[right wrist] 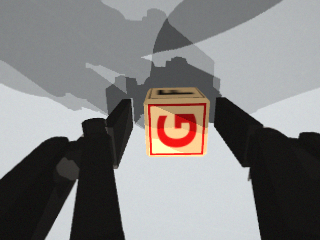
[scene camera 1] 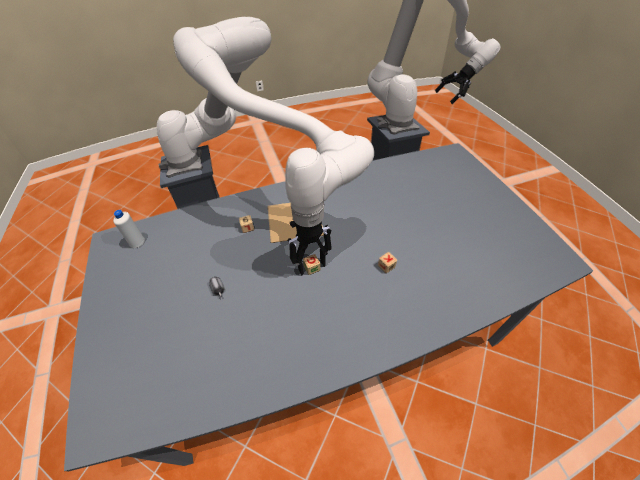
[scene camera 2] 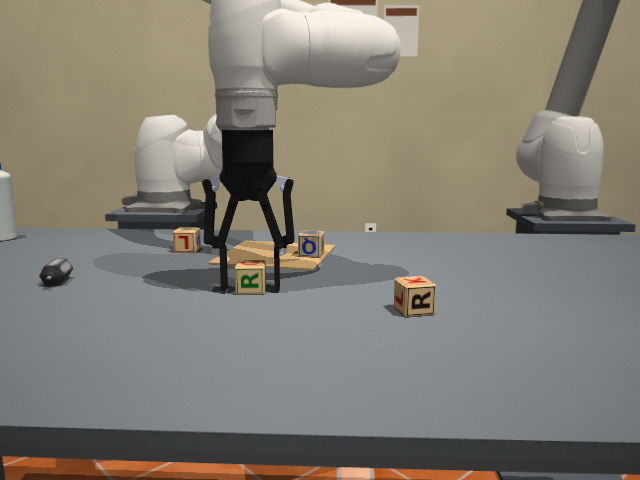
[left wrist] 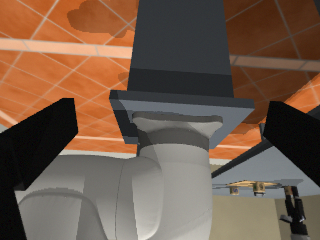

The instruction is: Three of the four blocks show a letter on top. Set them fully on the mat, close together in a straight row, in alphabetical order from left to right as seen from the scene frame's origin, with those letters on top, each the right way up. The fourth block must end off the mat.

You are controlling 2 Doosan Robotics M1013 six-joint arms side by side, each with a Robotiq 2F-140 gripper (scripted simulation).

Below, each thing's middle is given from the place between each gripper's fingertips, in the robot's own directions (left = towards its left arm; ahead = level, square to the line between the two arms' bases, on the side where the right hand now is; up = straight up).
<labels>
I see my right gripper 1 cm above the g block [scene camera 2: 250, 275]. From my right hand the other things lie so: k block [scene camera 2: 413, 296] 7 cm ahead, 25 cm to the left, 1 cm below; then mat [scene camera 2: 248, 250] 24 cm behind, 3 cm below.
Right now my left hand is 1050 mm to the left of the mat, 620 mm short of it and 120 mm above it. Round my left hand: g block 1050 mm to the right, 870 mm ahead, 100 mm below; k block 940 mm ahead, 800 mm to the right, 100 mm below.
</labels>
